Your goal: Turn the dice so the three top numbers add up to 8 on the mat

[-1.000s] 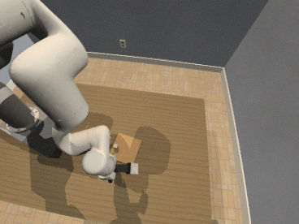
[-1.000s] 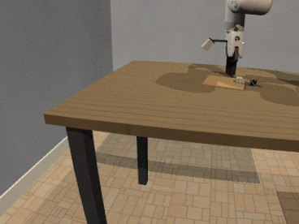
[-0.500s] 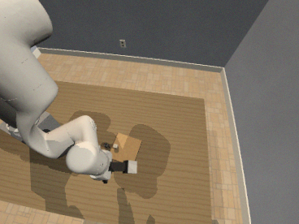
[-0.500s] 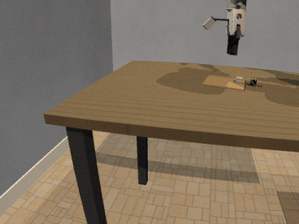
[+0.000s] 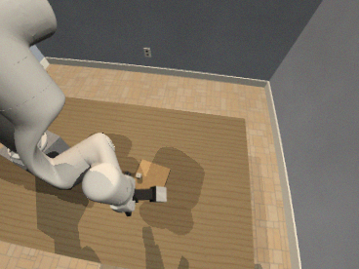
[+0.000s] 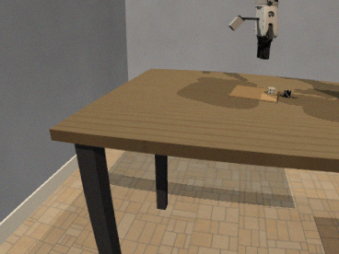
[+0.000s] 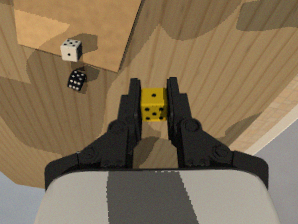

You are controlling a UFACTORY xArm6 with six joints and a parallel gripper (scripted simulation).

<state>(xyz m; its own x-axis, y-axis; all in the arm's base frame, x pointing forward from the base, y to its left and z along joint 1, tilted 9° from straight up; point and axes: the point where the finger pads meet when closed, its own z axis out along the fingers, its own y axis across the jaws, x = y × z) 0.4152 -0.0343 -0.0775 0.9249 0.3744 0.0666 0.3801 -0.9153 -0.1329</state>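
The tan mat is 1 cm ahead of my hand, 10 cm to the left of it and 12 cm below it. Also, from my hand: black die: 9 cm behind, 9 cm to the left, 11 cm below; then white die: 4 cm behind, 9 cm to the left, 11 cm below; then yellow die: 1 cm behind, 1 cm below.
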